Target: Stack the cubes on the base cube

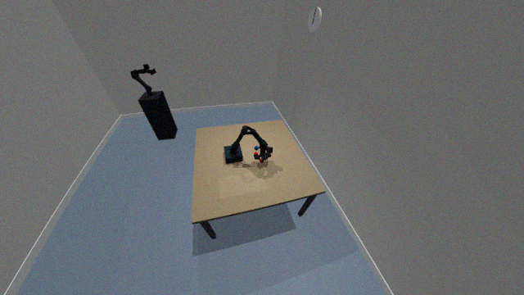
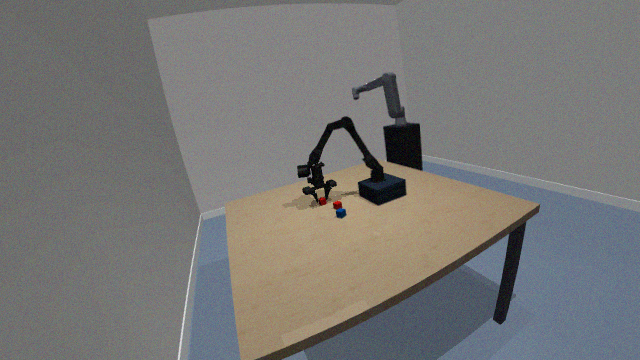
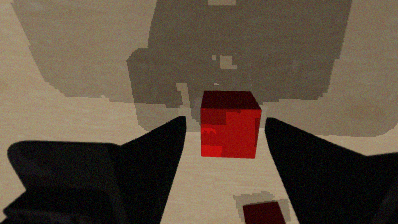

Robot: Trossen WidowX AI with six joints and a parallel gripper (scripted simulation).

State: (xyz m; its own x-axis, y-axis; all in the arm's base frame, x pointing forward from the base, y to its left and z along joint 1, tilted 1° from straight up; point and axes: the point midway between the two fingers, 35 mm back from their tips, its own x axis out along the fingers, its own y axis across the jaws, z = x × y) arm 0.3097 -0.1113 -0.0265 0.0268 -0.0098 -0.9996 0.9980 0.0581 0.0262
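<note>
My gripper tip is now 21 cm to the right of the blue base cube and 2 cm past it.
</note>
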